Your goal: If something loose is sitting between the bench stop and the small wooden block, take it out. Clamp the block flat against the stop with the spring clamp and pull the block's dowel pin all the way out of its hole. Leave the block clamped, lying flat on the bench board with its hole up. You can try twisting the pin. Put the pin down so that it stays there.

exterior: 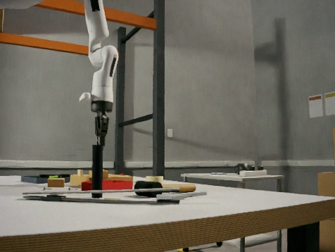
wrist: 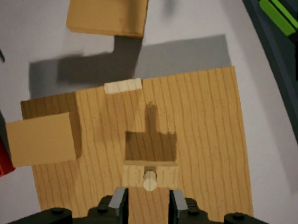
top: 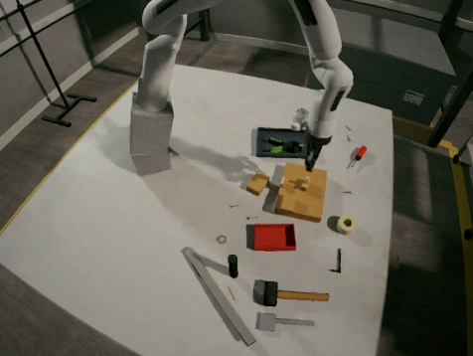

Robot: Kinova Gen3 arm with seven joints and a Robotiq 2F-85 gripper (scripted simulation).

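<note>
Right now the dowel pin is 9 cm below my hand. The rest, counted from my hand: pale wooden block 11 cm below; wooden bench board 12 cm below, 1 cm to the right, 1 cm behind; tan wooden block 16 cm behind, 13 cm below, 1 cm to the right.
</note>
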